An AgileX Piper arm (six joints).
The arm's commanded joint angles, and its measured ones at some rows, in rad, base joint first. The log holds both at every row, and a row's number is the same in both.
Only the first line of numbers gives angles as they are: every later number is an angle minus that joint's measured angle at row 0.
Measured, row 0:
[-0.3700 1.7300 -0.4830 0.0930 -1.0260 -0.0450]
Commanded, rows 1 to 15:
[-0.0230 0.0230 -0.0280 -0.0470 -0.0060 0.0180]
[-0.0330 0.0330 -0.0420 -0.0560 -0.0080 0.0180]
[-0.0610 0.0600 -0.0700 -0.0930 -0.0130 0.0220]
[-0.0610 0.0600 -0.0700 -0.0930 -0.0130 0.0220]
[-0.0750 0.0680 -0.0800 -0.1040 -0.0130 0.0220]
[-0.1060 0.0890 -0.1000 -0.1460 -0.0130 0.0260]
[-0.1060 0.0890 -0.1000 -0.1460 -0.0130 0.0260]
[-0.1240 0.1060 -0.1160 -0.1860 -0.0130 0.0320]
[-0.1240 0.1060 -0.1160 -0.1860 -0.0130 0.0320]
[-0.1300 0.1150 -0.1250 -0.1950 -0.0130 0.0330]
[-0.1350 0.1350 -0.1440 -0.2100 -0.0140 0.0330]
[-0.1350 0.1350 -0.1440 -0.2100 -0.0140 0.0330]
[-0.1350 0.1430 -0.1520 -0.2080 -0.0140 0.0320]
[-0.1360 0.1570 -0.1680 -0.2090 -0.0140 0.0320]
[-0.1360 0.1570 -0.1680 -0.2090 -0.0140 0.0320]
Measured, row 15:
[-0.1280 0.1430 -0.1420 -0.1880 -0.0030 0.0290]
